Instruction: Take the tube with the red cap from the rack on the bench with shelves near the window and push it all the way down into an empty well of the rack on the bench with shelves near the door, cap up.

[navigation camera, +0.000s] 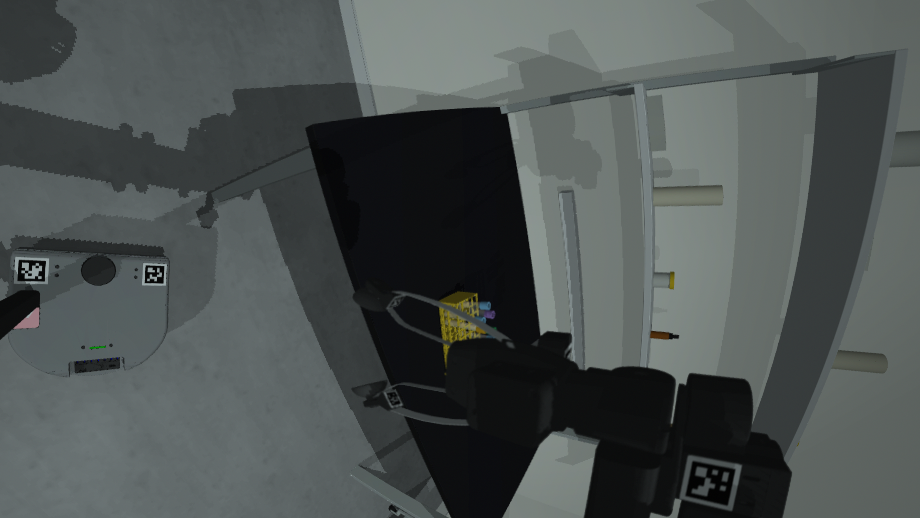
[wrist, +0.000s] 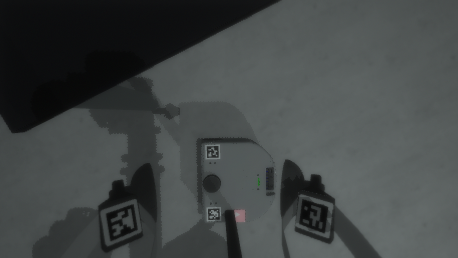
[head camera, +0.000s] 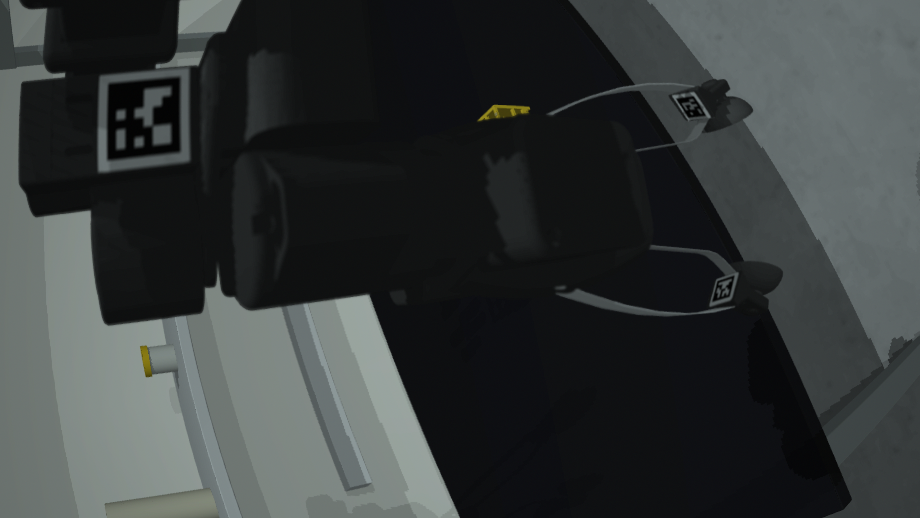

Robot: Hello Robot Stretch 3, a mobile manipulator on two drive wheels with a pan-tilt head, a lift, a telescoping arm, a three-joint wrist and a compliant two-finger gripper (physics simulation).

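Places are measured from the robot's base along level axes (x ahead, y up, z right), in millimetres.
Pixels of known places: gripper, fingertip midpoint: [navigation camera: 359, 340] [head camera: 754, 194]; robot's base, link origin: [navigation camera: 99, 269].
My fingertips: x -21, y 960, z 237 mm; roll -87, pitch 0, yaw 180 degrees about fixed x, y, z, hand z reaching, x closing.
Observation:
Ahead of a thing's pixels: the offset from my fingertips to its middle. "spot": to the spot under its first point. Level surfaces: height alone.
The yellow rack @[dz +456, dx -78, dy -169 mm] [head camera: 505, 112] [navigation camera: 458, 298] stands on the dark bench top @[dy -198 mm] [head camera: 579, 411] [navigation camera: 437, 205] [wrist: 100, 25]. In the head view my gripper body hides most of it. In the navigation view the gripper and its fingers cover part of it, and a blue cap @[spot: dz +417, dx +7, dy -85 mm] [navigation camera: 484, 305] and a purple cap @[spot: dz +442, dx -15, dy -79 mm] [navigation camera: 491, 314] show at its right side. The red-capped tube does not show in any view. My gripper [head camera: 753, 196] [navigation camera: 368, 342] [wrist: 218, 181] is open and empty. Its fingertips are past the rack toward the bench's floor-side edge, and the wrist view shows floor between them.
My base [navigation camera: 122, 315] [wrist: 240, 160] is on the floor beside the bench. A shelf edge [navigation camera: 645, 225] carries a yellow-lidded jar @[spot: dz +785, dx +82, dy +280 mm] [head camera: 164, 359] [navigation camera: 661, 279], an orange marker @[spot: dz +922, dx -95, dy +292 mm] [navigation camera: 660, 335] and a cream cylinder @[spot: dz +695, dx +289, dy +347 mm] [head camera: 160, 505] [navigation camera: 688, 195]. A grey bar @[spot: dz +877, dx +220, dy -17 mm] [head camera: 328, 411] [navigation camera: 570, 257] lies between shelf and bench top.

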